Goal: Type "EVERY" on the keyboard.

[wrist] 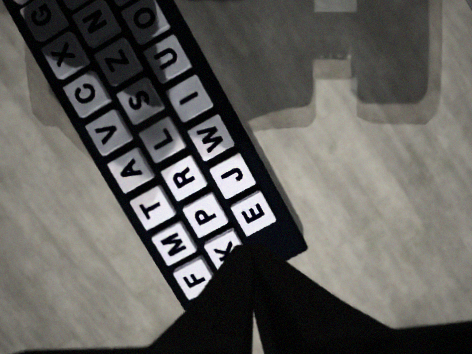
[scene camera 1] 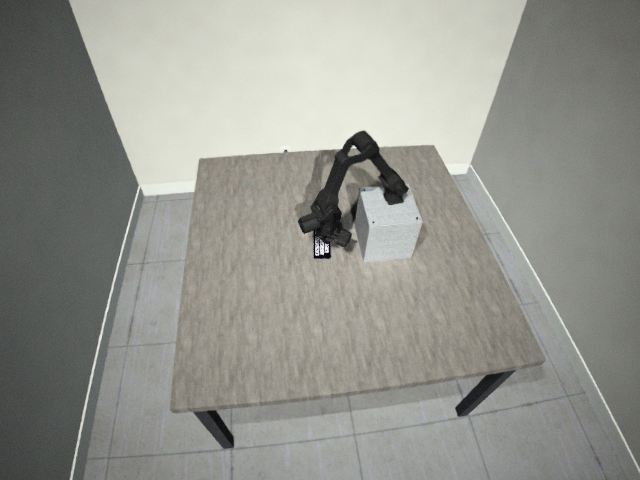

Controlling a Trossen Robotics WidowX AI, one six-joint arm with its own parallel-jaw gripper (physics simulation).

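Pixels of known places: gripper, fingertip midpoint: (wrist: 248, 257) (scene camera 1: 326, 242); arm's base at its link origin: (scene camera 1: 393, 198).
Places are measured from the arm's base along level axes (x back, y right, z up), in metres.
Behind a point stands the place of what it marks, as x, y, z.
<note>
A black keyboard (scene camera 1: 322, 256) @(-0.296, -0.056, -0.212) (wrist: 285, 245) @(-0.272, -0.057, -0.210) with white letter keys lies flat on the table; its rear part is hidden under the arm in the scene view. In the wrist view, the E key (wrist: 253, 213) @(-0.272, -0.034, -0.205) is the end key of the right row, the R key (wrist: 184, 178) @(-0.284, -0.002, -0.205) is in the middle row, and the V key (wrist: 108, 135) @(-0.295, 0.035, -0.205) is in the left row. The Y key does not show in the wrist view. My gripper (wrist: 248, 257) @(-0.275, -0.033, -0.154) is shut and empty. Its tips appear just below the E key and overlap the edge of the K key (wrist: 223, 248) @(-0.293, -0.037, -0.205); whether they touch is unclear.
A light grey block (scene camera 1: 388, 240) @(-0.053, -0.126, -0.097) carries the arm's base and stands to the right of the keyboard. The wooden table (scene camera 1: 330, 330) @(-0.350, -0.382, -0.223) extends in front and to the left. A pale wall (scene camera 1: 299, 67) stands behind the table. Arm shadows fall over the keyboard's far keys.
</note>
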